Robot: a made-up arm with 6 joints.
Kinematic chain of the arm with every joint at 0, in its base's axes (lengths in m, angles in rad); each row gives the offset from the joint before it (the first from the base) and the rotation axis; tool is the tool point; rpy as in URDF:
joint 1: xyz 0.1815 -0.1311 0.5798 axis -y
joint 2: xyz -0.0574 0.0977 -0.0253 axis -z
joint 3: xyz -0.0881 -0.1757 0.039 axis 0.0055 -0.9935 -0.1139
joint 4: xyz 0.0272 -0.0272 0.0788 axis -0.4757 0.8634 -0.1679
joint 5: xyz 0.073 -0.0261 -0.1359 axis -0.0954 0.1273 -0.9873
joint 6: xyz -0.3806 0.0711 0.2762 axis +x
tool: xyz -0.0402 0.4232 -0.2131 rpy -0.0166 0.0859 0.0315
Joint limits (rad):
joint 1: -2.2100..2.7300
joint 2: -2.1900..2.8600
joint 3: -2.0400..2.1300
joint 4: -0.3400..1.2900
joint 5: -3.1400..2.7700
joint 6: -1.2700..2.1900
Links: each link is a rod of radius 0.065 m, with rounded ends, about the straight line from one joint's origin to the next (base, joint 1, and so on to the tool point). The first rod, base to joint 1, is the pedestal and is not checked.
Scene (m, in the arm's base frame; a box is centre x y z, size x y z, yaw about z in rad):
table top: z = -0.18
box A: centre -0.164 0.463 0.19 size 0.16 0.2 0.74 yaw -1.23
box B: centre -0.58 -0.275 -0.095 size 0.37 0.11 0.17 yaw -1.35
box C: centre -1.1 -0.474 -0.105 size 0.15 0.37 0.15 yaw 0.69
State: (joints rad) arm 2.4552 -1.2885 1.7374 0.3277 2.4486 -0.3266
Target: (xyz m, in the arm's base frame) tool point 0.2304 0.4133 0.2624
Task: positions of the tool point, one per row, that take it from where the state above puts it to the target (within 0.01 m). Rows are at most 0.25 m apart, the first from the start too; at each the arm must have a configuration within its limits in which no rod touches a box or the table.
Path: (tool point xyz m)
1: -0.4014 0.1369 0.2404
2: -0.2525 0.1484 0.0940
3: -0.1029 0.0898 0.0001
4: 0.0156 -0.0141 -0.0345
5: 0.1044 0.1545 0.0090
6: 0.1778 0.3024 0.1117
7: 0.2304 0.4133 0.2624

